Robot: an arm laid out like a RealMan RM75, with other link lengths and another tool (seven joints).
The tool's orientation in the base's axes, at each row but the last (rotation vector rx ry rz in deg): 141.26, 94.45, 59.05; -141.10, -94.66, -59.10; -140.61, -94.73, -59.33; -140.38, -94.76, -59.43; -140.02, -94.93, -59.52; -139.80, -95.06, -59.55
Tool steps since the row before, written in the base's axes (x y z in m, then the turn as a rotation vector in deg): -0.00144, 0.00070, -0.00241, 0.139, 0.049, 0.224; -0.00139, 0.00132, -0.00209, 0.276, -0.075, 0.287; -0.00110, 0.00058, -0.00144, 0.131, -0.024, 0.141; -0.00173, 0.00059, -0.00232, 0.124, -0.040, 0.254; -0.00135, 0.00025, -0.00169, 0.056, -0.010, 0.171; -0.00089, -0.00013, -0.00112, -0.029, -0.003, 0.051
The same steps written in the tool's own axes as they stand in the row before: -0.00100, -0.00233, 0.00139, 0.188, 0.170, -0.087; -0.00031, -0.00246, 0.00138, 0.150, 0.360, -0.109; -0.00052, -0.00166, 0.00077, 0.083, 0.167, -0.051; -0.00111, -0.00249, 0.00113, 0.128, 0.207, -0.149; -0.00098, -0.00181, 0.00072, 0.094, 0.109, -0.108; -0.00089, -0.00107, 0.00037, 0.018, -0.005, -0.056
